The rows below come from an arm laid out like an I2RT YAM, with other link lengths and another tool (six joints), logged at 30 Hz.
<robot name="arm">
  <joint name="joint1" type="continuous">
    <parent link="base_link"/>
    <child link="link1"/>
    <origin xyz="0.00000 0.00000 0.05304" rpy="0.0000 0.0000 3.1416"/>
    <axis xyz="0 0 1"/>
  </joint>
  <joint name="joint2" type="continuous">
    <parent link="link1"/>
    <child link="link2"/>
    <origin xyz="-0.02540 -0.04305 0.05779" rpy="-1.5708 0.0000 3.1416"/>
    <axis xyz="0 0 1"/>
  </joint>
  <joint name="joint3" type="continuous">
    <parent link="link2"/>
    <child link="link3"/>
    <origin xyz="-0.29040 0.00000 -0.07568" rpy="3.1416 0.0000 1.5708"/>
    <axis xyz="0 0 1"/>
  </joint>
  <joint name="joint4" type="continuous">
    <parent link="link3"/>
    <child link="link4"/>
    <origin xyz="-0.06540 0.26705 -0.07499" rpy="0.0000 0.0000 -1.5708"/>
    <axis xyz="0 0 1"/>
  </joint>
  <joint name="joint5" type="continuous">
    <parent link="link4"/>
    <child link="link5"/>
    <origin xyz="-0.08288 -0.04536 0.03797" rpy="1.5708 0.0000 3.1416"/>
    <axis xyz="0 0 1"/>
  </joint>
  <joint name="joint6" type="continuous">
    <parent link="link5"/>
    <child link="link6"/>
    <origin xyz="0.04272 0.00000 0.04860" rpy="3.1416 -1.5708 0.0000"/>
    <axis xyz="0 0 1"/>
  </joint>
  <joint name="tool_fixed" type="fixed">
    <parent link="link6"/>
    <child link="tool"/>
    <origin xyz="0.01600 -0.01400 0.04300" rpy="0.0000 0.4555 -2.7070"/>
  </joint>
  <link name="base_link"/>
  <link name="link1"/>
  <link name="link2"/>
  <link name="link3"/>
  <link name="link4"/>
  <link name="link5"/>
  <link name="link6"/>
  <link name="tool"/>
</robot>
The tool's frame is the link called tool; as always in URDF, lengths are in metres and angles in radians. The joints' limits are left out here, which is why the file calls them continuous.
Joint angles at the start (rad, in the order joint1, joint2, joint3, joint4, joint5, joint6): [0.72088 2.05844 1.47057 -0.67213 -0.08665 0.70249]
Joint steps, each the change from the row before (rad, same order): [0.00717 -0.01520 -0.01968 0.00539 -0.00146 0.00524]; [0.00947 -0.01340 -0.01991 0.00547 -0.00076 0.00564]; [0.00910 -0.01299 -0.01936 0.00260 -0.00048 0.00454]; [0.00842 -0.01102 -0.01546 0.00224 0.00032 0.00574]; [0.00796 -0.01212 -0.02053 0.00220 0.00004 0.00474]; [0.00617 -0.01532 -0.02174 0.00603 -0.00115 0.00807]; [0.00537 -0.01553 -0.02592 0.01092 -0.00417 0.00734]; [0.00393 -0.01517 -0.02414 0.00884 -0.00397 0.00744]
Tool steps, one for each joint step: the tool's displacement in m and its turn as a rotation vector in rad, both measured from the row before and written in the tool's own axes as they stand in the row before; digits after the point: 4 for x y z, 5 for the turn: [-0.0035 0.0019 -0.0038 0.00235 -0.00319 -0.00068]; [-0.0048 0.0020 -0.0035 0.00129 -0.00409 -0.00299]; [-0.0047 0.0024 -0.0034 -0.00087 -0.00481 -0.00461]; [-0.0040 0.0017 -0.0031 -0.00068 -0.00320 -0.00263]; [-0.0046 0.0034 -0.0027 -0.00382 -0.00487 -0.00441]; [-0.0035 0.0030 -0.0032 -0.00069 -0.00308 0.00215]; [-0.0039 0.0037 -0.0025 0.00108 -0.00528 0.00296]; [-0.0032 0.0038 -0.0024 -0.00030 -0.00493 0.00399]
